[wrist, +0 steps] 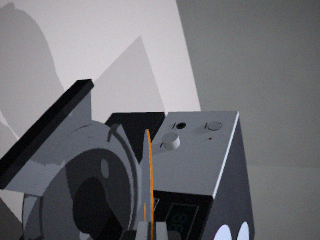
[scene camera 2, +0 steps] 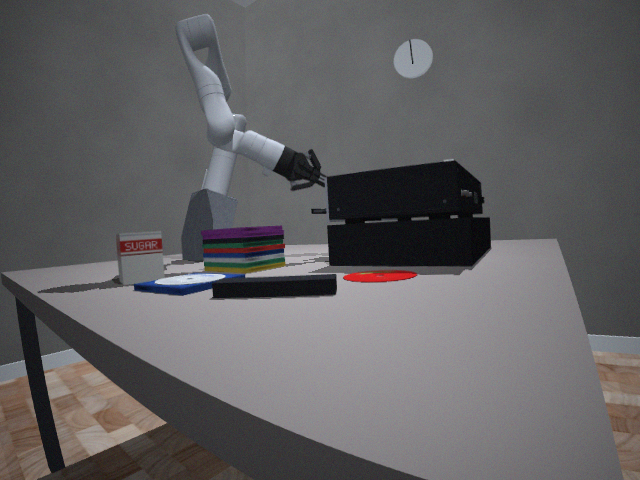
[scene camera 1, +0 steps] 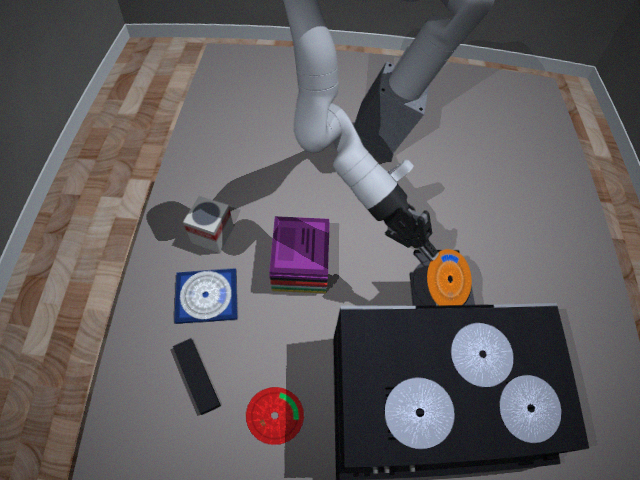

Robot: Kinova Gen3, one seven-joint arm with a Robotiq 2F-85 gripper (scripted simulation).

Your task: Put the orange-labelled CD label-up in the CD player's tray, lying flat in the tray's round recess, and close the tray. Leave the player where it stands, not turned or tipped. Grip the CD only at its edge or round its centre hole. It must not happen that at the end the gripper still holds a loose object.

Scene:
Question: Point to a black remote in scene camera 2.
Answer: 304, 285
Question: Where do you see a sugar box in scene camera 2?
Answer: At 140, 258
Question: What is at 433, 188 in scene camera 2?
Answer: A black CD player.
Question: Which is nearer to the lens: the orange-labelled CD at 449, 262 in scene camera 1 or the black CD player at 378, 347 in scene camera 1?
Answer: The black CD player.

